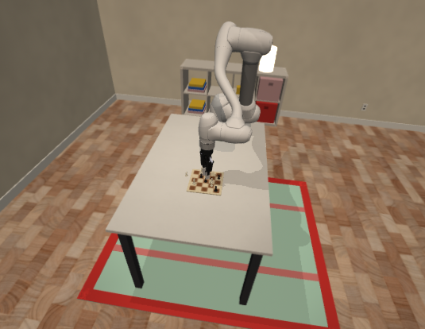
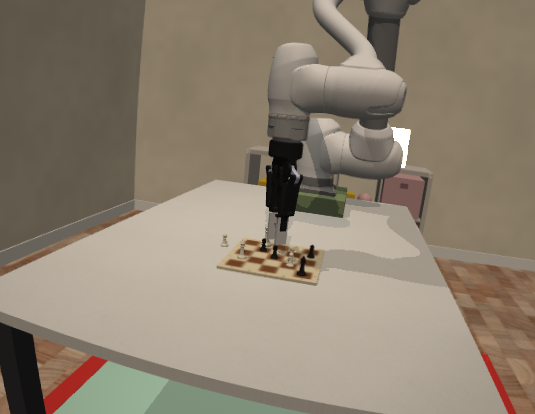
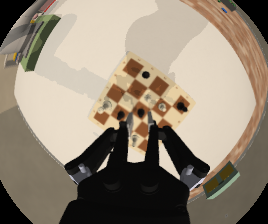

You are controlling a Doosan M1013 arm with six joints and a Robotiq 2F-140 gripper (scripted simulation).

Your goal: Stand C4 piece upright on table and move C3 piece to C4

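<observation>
My gripper is now 8 cm above the chessboard. Round my hand: black chess piece: 8 cm ahead, 7 cm to the left, 5 cm below; tall white piece: 8 cm behind, 3 cm to the right, 5 cm below.
</observation>
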